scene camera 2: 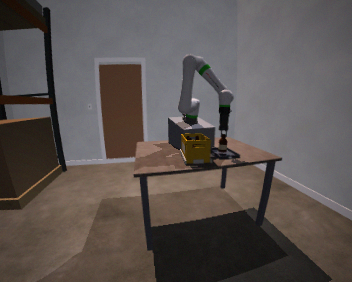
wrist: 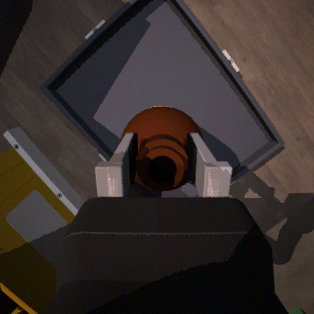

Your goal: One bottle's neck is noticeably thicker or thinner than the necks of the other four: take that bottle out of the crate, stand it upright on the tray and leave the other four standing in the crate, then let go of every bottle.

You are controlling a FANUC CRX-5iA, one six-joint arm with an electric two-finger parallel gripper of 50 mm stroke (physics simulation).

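Pixels of known places: gripper, fingertip midpoint: (scene camera 2: 223, 136) (wrist: 161, 147); arm's base, link origin: (scene camera 2: 190, 121).
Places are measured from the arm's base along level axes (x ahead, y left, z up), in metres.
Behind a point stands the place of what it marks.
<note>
A brown bottle (scene camera 2: 223, 144) @(z -0.150, x 0.457, y 0.079 m) (wrist: 162, 122) @(z -0.111, x 0.409, y 0.121 m) with a pale label is upright at the tray, its neck between the fingers. Its base looks at or very near the tray floor; contact cannot be made out. My gripper (scene camera 2: 223, 134) @(z -0.094, x 0.417, y 0.109 m) (wrist: 161, 147) @(z -0.094, x 0.417, y 0.109 m) is shut on this bottle's neck. The dark grey tray (scene camera 2: 231, 156) @(z -0.236, x 0.542, y 0.103 m) (wrist: 257, 110) @(z -0.225, x 0.505, y 0.190 m) lies on the table, right of the crate in the scene view. The yellow crate (scene camera 2: 196, 152) @(z -0.167, x 0.512, y -0.219 m) (wrist: 17, 185) @(z -0.179, x 0.326, y -0.050 m) stands beside it. Dark bottle tops show inside the crate in the scene view, too small to compare or count.
The wooden table (scene camera 2: 160, 164) @(z -0.251, x 0.433, y -0.476 m) (wrist: 285, 65) @(z -0.250, x 0.505, y 0.261 m) carries the crate and the tray. The robot's grey pedestal (scene camera 2: 176, 133) @(z -0.104, x 0.044, y -0.186 m) stands behind the crate. A light strip (wrist: 42, 170) @(z -0.222, x 0.333, y -0.041 m) runs along the crate's side facing the tray in the wrist view. A shelf rack (scene camera 2: 50, 80) stands far left.
</note>
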